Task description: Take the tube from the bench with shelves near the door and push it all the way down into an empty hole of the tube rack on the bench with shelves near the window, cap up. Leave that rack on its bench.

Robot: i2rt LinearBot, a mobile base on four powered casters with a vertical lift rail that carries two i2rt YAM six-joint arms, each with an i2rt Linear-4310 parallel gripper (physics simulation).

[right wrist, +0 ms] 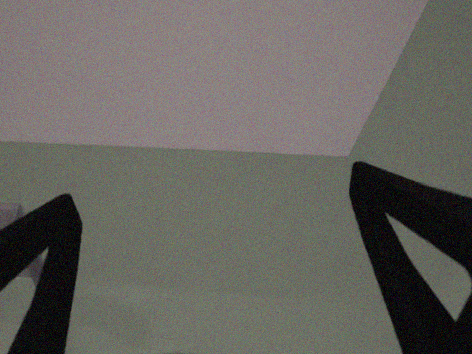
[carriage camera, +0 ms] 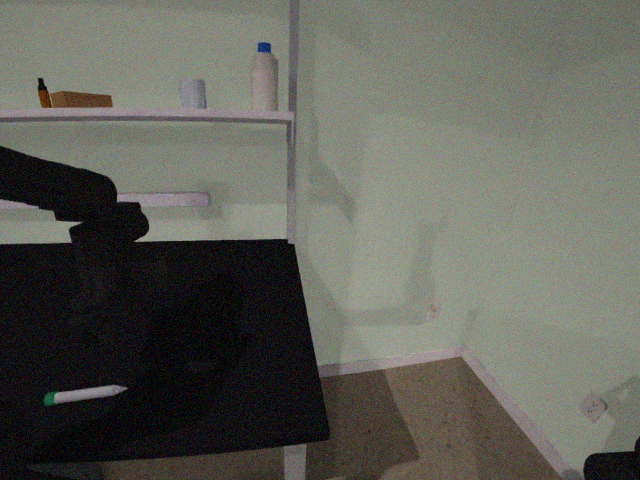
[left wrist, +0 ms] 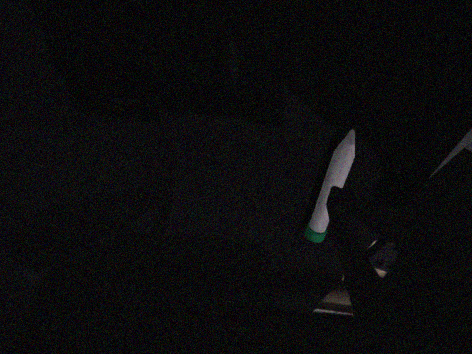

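Seen in the pictures: left gripper, fingertip midpoint: (carriage camera: 117, 333) (left wrist: 254, 189); right gripper, fingertip midpoint: (right wrist: 214, 192); left arm's base, link origin: (left wrist: 445, 214).
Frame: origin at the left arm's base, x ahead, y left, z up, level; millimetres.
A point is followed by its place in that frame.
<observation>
The tube (carriage camera: 87, 394) @[x 146, y 12, z 26 mm] (left wrist: 341, 167) @[x 163, y -11, z 28 mm], white with a green cap and a pointed end, lies flat on the black bench (carriage camera: 268, 320) @[x 382, y -239, z 11 mm]. In the carriage view its cap points left. My left gripper (left wrist: 254, 189) @[x 237, y 10, z 75 mm] is open and empty above the bench; its fingers are barely visible against the dark. In the left wrist view the tube is right of the middle, and a dark finger hides part of its side. Its height above the tube is unclear. My right gripper (right wrist: 214, 192) @[x 52, y -705, z 432 mm] is open and empty, facing wall and ceiling. The tube rack does not show.
A shelf (carriage camera: 149, 114) @[x 518, y 59, z 453 mm] above the bench's back holds a blue-capped bottle (carriage camera: 264, 82) @[x 665, y -177, z 546 mm], a pale cup (carriage camera: 192, 94) @[x 690, y 37, z 517 mm], a brown box (carriage camera: 82, 99) @[x 552, y 261, z 492 mm] and a small orange bottle (carriage camera: 44, 97) @[x 623, y 453, z 509 mm]. A rail (carriage camera: 170, 199) @[x 762, y 194, z 187 mm] runs below it. The wall corner is at the right.
</observation>
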